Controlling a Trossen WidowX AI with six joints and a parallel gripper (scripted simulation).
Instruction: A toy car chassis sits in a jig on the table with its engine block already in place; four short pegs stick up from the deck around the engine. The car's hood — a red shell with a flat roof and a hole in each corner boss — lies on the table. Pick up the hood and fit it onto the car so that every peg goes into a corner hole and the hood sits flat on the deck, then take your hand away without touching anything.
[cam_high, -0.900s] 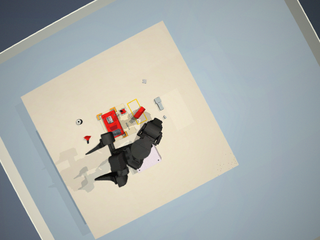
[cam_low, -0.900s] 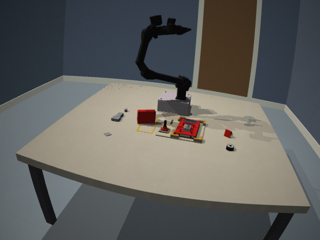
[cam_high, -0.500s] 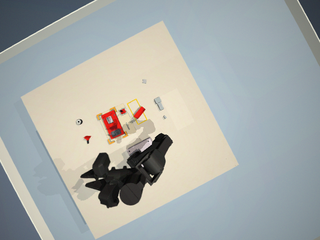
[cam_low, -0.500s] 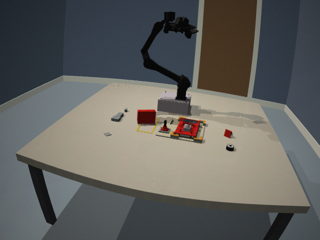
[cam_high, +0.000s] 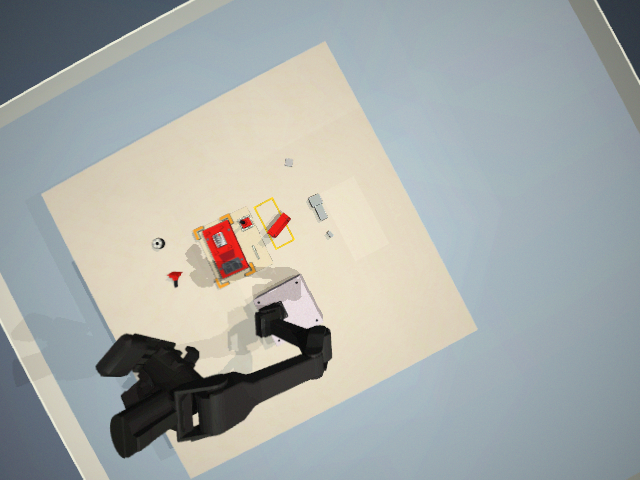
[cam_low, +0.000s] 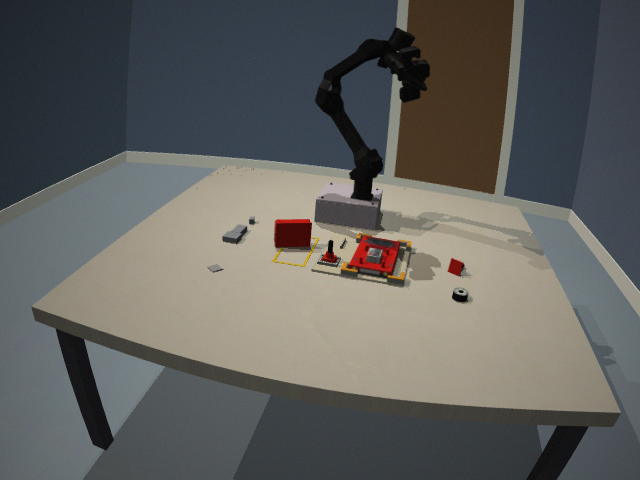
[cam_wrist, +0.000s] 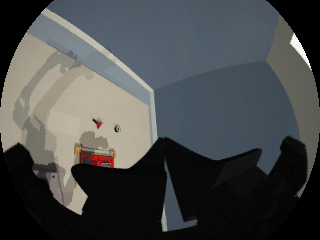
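The red hood is 13 cm ahead of my gripper tip, 31 cm to the right of it and 43 cm below it. Round my gripper tip: grey engine block 18 cm ahead, 8 cm to the right, 44 cm below; black wheel 28 cm ahead, 15 cm to the left, 46 cm below.
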